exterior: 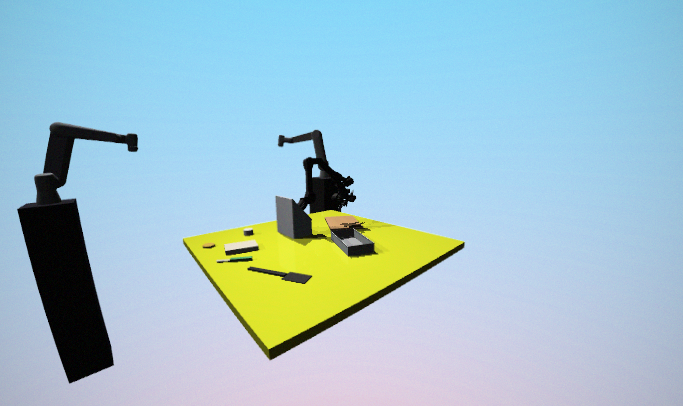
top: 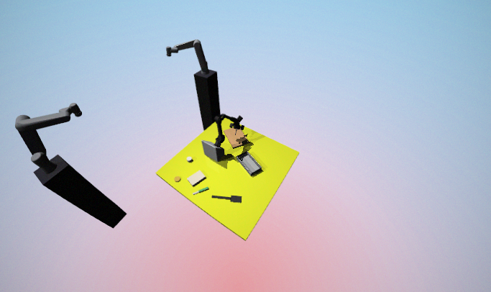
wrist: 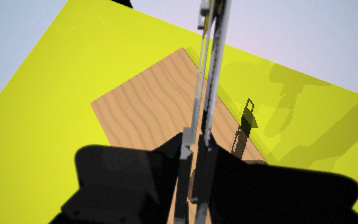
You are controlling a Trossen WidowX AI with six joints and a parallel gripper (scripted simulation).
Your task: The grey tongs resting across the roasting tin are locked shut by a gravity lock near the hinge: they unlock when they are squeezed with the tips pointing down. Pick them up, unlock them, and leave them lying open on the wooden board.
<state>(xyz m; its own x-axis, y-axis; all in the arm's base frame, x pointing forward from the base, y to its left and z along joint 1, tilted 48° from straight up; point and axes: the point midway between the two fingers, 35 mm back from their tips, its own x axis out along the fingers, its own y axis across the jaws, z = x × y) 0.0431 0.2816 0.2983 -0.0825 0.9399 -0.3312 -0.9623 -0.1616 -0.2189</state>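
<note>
My gripper tip is 1 cm past the wooden board, 3 cm to the left of it and 12 cm above it. The rest, counted from my gripper tip: beige slab: 6 cm behind, 84 cm to the right, 12 cm below; then black spatula: 39 cm ahead, 86 cm to the right, 13 cm below; then grey roasting tin: 37 cm ahead, 35 cm to the right, 10 cm below.
</note>
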